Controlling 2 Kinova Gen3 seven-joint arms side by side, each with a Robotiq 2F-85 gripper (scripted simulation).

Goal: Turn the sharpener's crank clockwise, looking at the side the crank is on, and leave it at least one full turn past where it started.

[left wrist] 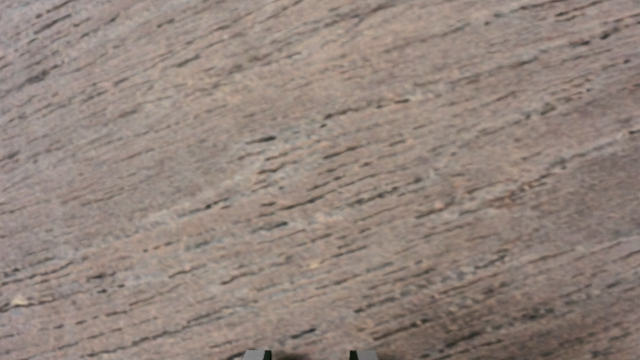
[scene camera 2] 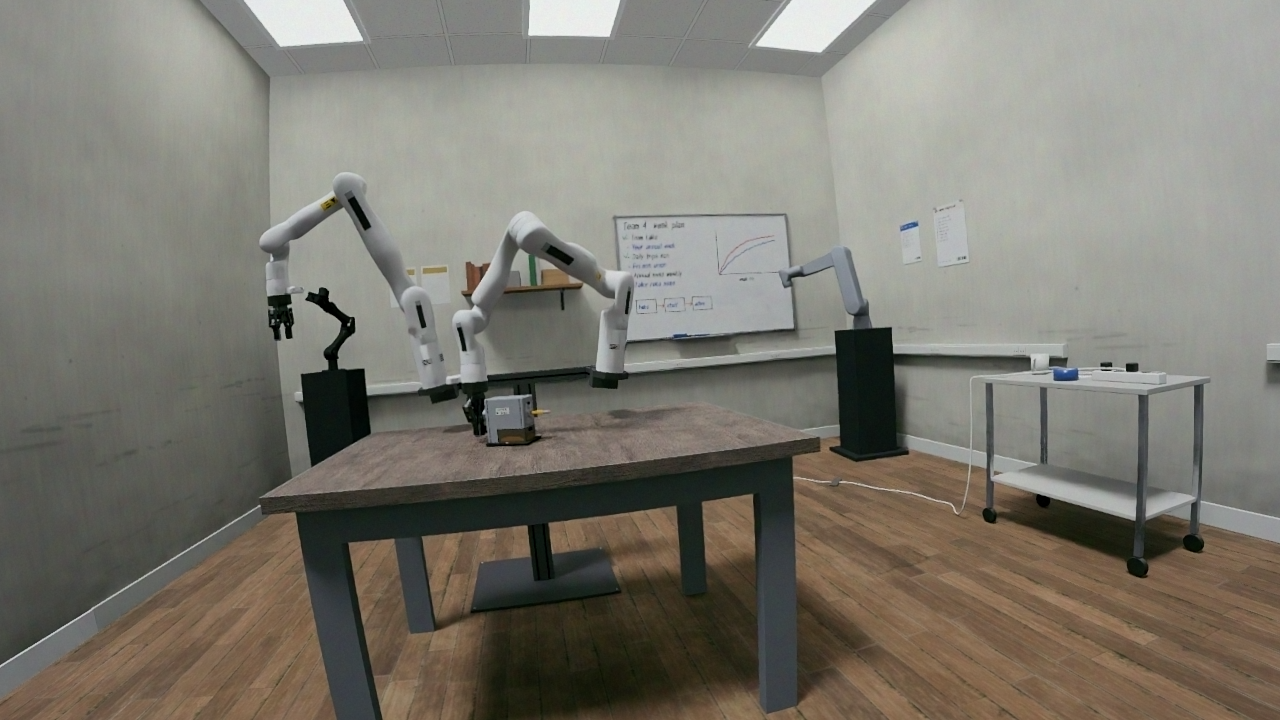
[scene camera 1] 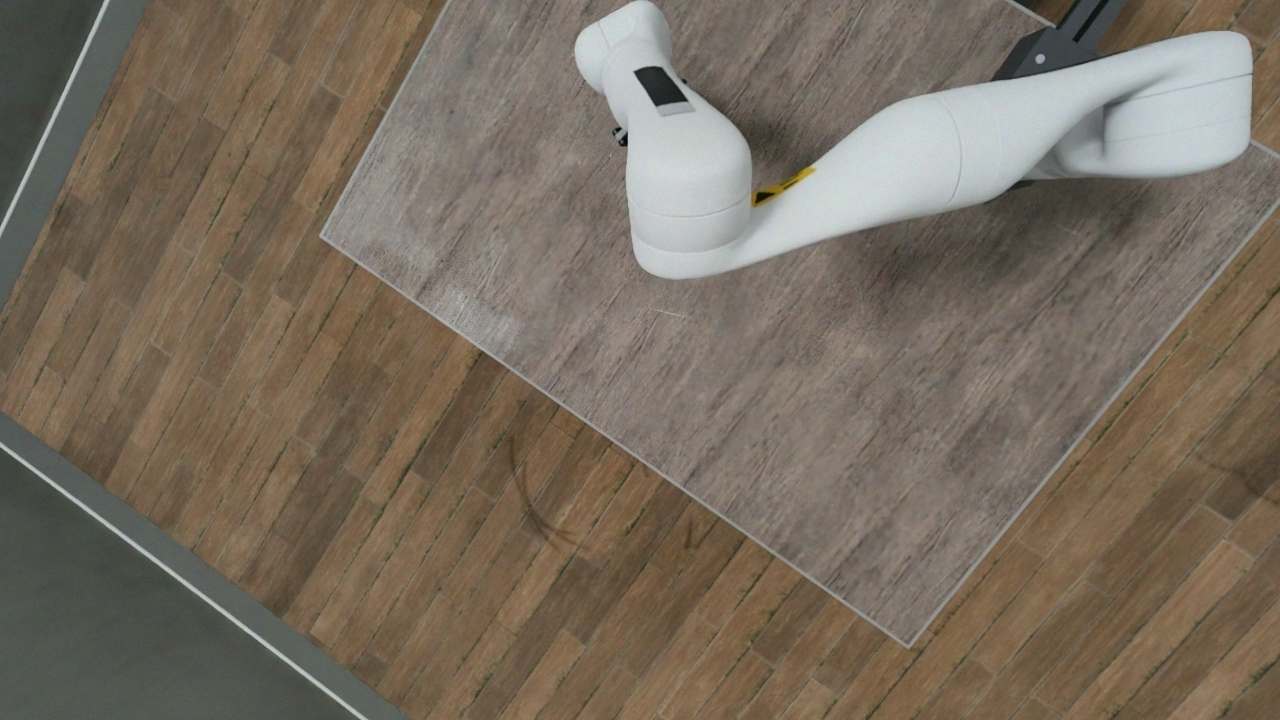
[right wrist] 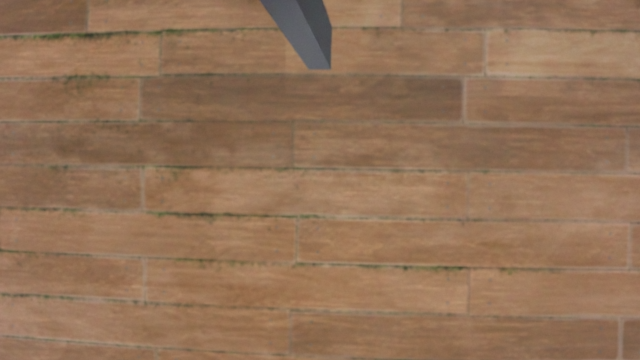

Path:
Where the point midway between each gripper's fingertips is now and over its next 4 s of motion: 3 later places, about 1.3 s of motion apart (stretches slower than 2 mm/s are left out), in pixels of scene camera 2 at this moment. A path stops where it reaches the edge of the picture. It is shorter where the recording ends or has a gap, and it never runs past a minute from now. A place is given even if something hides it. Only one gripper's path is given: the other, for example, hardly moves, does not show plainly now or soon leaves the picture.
My left gripper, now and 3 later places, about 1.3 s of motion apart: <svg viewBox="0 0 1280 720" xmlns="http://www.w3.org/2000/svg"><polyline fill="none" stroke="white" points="479,435 482,422 479,407 471,403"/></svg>

